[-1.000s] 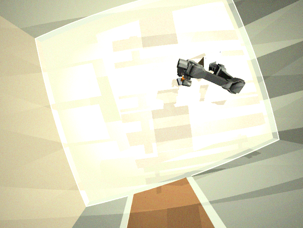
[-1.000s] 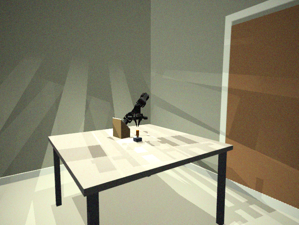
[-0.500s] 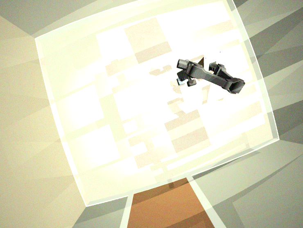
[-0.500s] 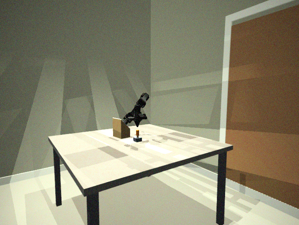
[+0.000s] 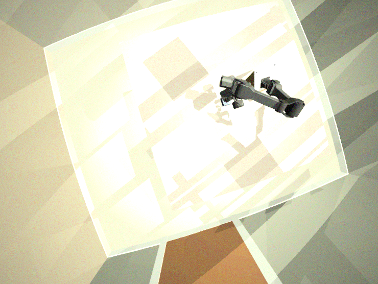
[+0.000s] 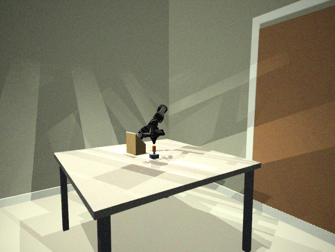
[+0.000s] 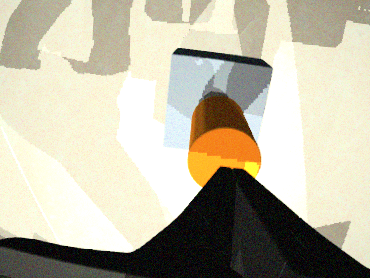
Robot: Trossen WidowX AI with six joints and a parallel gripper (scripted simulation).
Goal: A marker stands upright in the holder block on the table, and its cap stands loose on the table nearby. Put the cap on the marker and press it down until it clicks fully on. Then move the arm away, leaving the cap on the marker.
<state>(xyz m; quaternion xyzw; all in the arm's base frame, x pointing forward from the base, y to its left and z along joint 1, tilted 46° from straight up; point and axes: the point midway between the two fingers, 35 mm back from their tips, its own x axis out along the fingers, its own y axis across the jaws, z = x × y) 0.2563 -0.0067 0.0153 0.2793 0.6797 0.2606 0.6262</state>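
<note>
The orange cap lies 40 mm below my gripper tip. From my gripper tip the other things lie so: dark holder block (100 mm below).
</note>
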